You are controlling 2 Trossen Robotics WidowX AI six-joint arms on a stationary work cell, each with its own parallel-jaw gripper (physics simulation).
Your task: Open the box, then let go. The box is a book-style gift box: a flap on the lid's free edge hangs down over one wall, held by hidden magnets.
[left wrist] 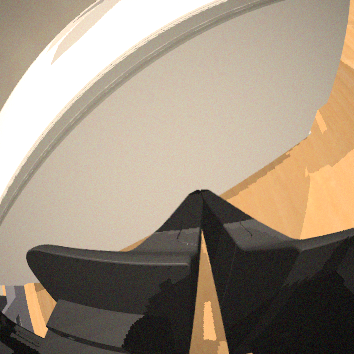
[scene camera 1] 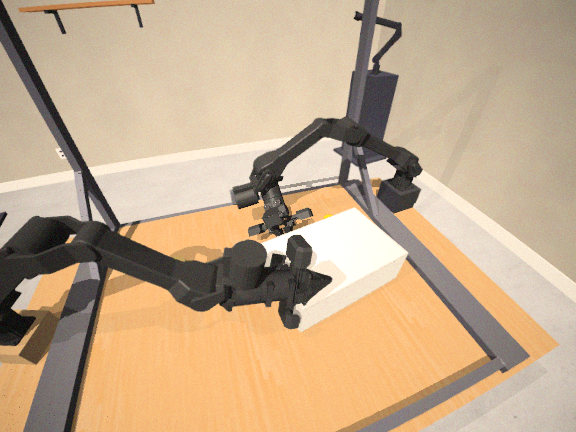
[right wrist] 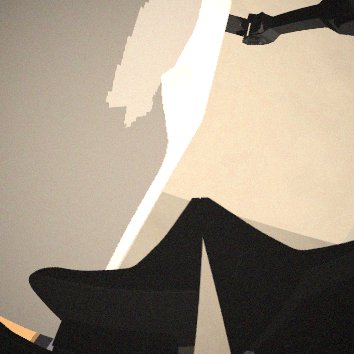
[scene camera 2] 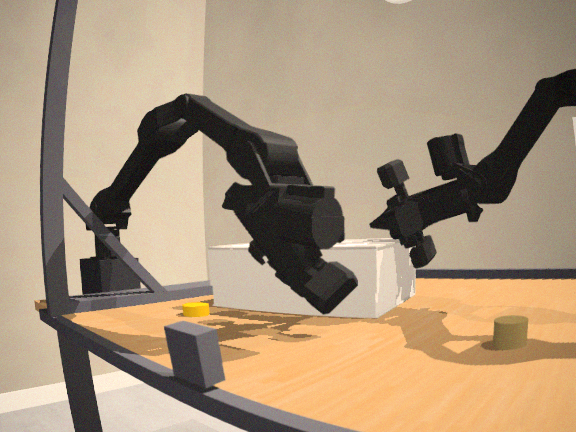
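Pixels of known places: left gripper, between the fingertips: (left wrist: 199, 197); right gripper, between the fingertips: (scene camera 1: 331, 279) (right wrist: 199, 205) (scene camera 2: 370, 225); left arm's base, origin of its link: (scene camera 1: 401, 184) (scene camera 2: 108, 258); right arm's base, origin of its link: (scene camera 1: 14, 330).
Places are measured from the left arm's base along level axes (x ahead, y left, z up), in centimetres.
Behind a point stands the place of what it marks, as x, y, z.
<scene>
The white box (scene camera 1: 357, 245) {33.9, 19.7, 2.4} (scene camera 2: 240, 280) {32.4, 7.1, -3.0} (left wrist: 175, 130) {48.6, 8.7, 0.0} stands on the wooden table, its lid lying flat on top. A thin groove runs below the lid's edge in the left wrist view. I cannot tell which wall the flap covers. My left gripper (scene camera 1: 285, 230) (left wrist: 199, 197) {47.5, 8.5, -5.3} is shut and empty, its tips low in front of the box's long wall; in scene camera 2 its tips are hidden. My right gripper (scene camera 1: 330, 280) {46.3, 27.2, 5.0} (scene camera 2: 372, 225) {46.3, 27.2, 5.0} (right wrist: 199, 205) {46.3, 27.2, 5.0} is shut and empty, its tips over one end of the box, slightly above the lid. Whether the tips touch the box is unclear.
A yellow disc (scene camera 1: 328, 217) (scene camera 2: 195, 310) lies near the box's long wall. An olive cylinder (scene camera 2: 510, 333) {78.0, -2.0, -6.3} stands on the table at the right in scene camera 2. A grey block (scene camera 2: 196, 356) {56.4, -24.2, -4.6} sits on the frame rail. Dark frame posts (scene camera 2: 53, 150) {12.9, -18.6, 19.9} rise at the table's edges.
</scene>
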